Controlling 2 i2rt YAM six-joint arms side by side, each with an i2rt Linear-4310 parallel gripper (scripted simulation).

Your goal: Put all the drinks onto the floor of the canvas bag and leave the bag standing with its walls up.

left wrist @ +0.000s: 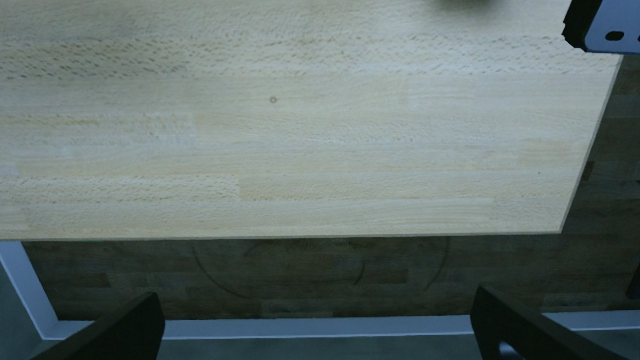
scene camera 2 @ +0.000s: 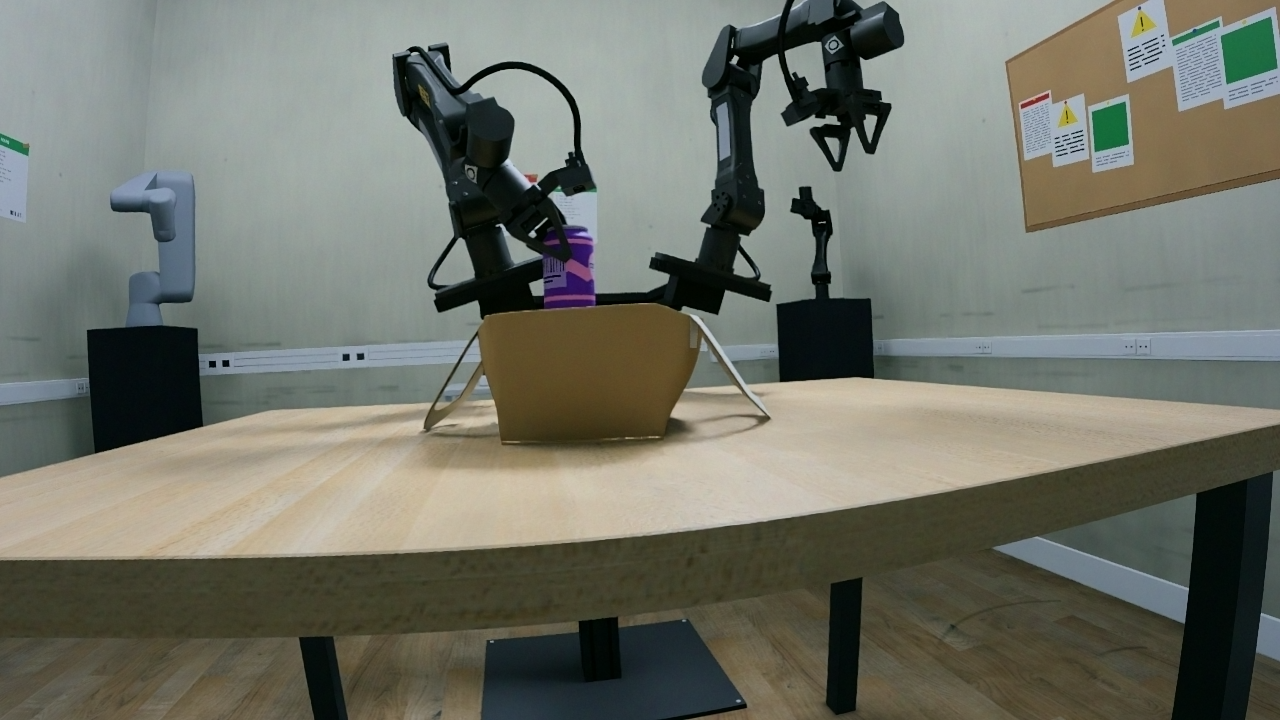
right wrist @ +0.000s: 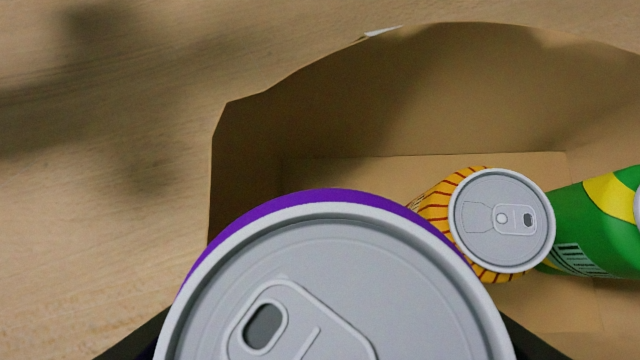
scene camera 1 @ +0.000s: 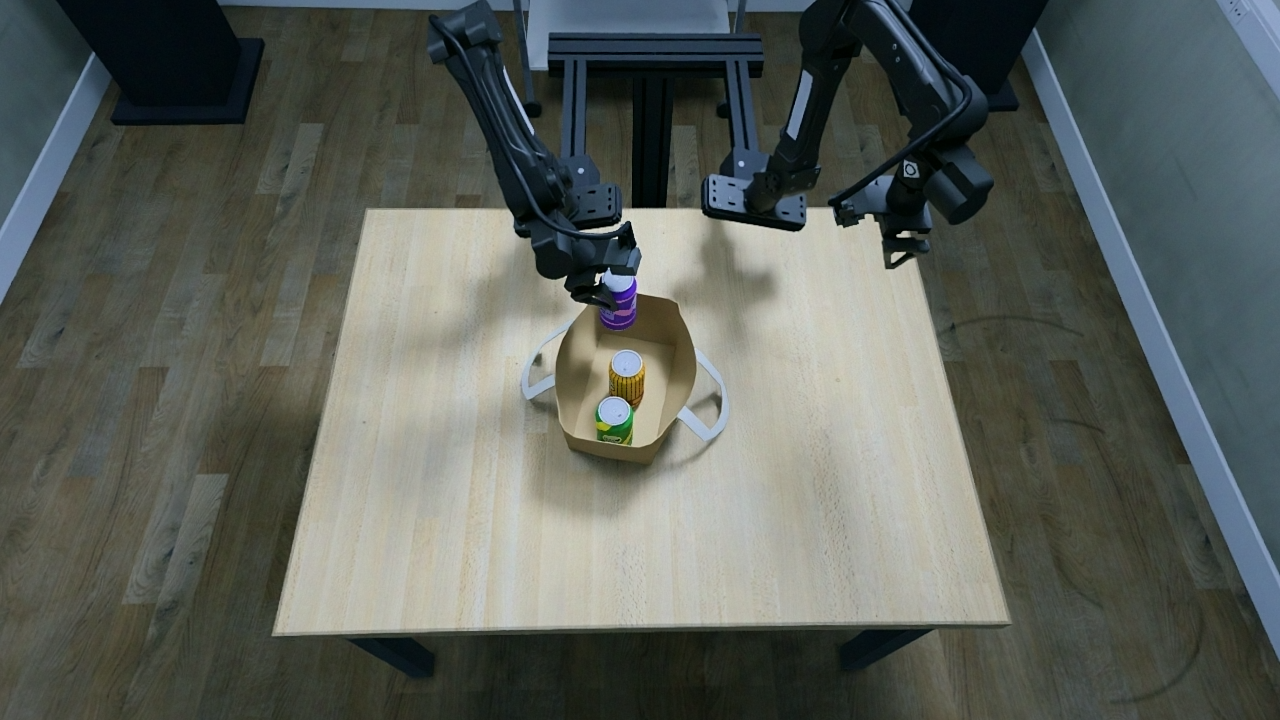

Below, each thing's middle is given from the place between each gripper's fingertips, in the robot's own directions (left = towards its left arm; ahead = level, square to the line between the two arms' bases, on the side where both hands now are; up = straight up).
My right gripper is now 140 mm above the striped can (scene camera 1: 626, 369), 100 mm short of it and 10 mm to the right of it. Also, from my right hand: purple can (scene camera 2: 571, 284): 20 mm below.
Now: the purple can 30 mm behind my left hand (scene camera 2: 853, 163), 420 mm to the right of it and 170 mm below it. Round my left hand: striped can 70 mm ahead, 410 mm to the right, 290 mm below.
